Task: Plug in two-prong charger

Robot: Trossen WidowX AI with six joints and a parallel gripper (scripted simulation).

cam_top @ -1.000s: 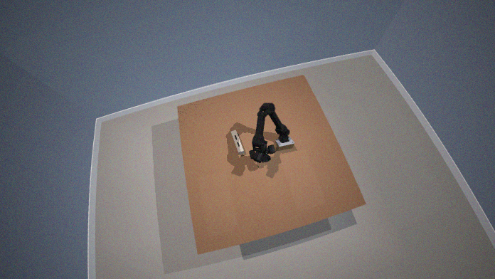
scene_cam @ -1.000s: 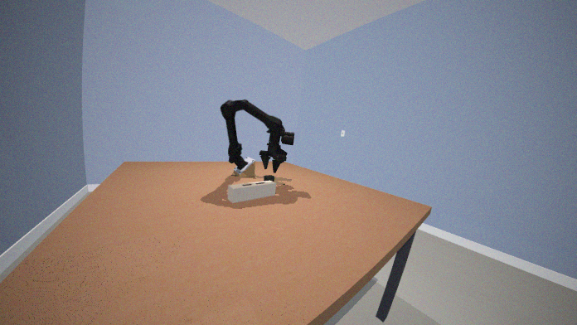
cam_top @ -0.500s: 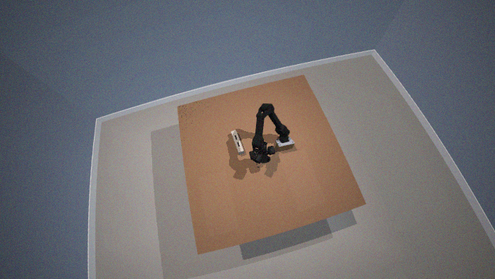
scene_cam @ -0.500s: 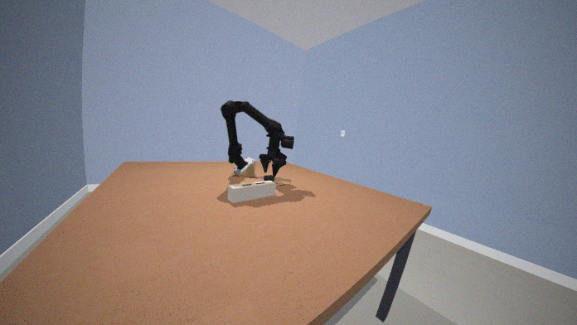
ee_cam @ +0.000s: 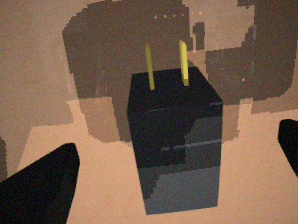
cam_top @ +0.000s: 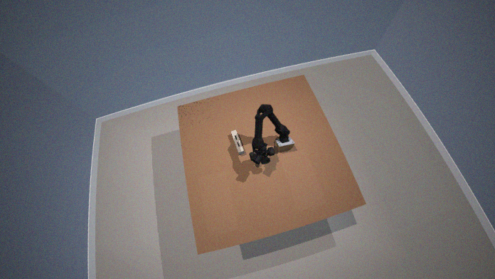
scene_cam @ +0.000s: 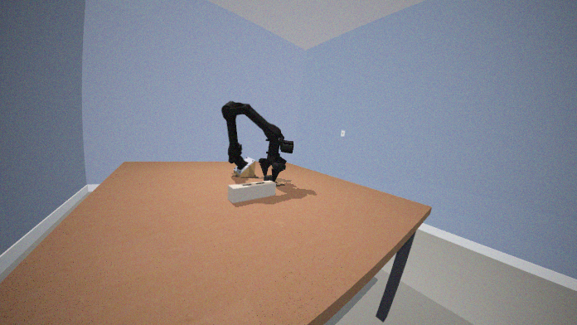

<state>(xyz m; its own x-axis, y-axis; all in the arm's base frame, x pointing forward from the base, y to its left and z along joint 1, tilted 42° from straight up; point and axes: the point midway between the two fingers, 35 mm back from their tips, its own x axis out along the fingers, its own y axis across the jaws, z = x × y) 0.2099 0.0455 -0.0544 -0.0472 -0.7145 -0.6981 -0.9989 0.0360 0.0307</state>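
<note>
My gripper tip is now 2 cm to the right of the black two-prong charger.
</note>
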